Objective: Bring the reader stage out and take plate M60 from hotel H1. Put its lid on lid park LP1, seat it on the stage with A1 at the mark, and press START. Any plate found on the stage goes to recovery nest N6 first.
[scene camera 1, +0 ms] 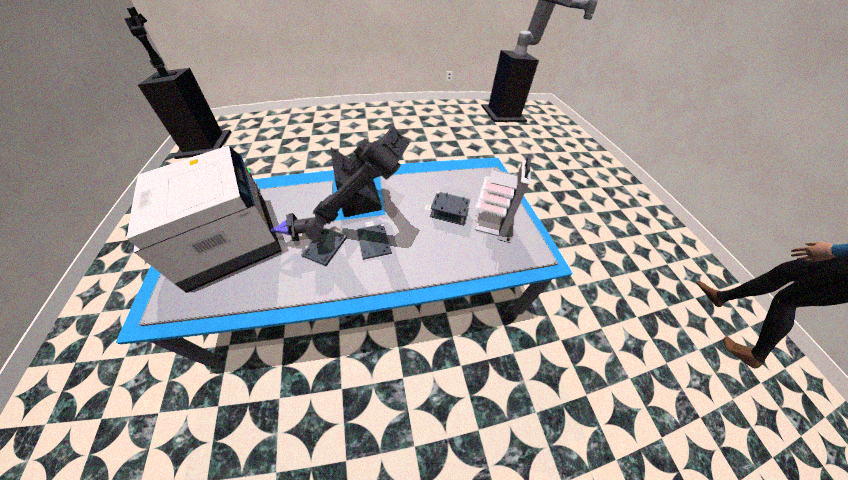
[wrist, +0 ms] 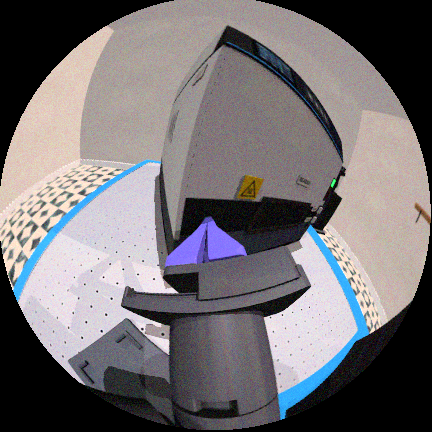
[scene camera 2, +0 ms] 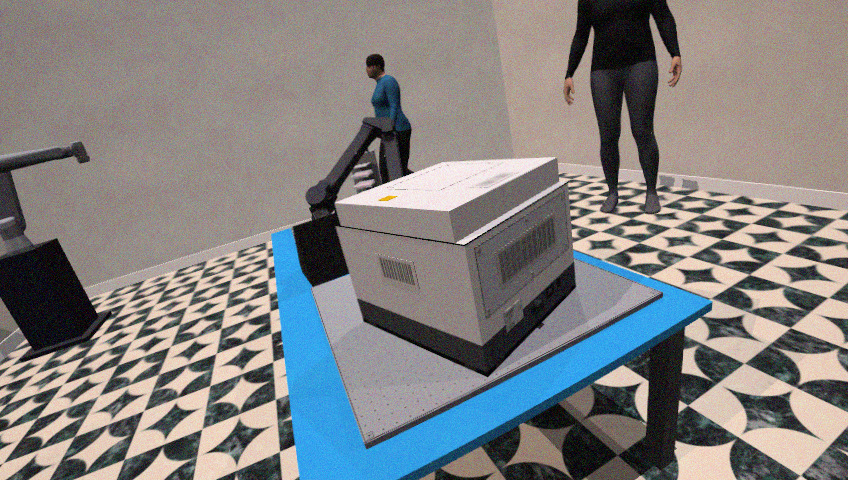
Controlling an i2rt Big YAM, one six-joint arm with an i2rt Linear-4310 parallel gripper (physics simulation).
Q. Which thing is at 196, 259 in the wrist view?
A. The gripper.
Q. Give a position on a plate reader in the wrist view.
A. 239, 118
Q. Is the gripper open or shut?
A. Shut.
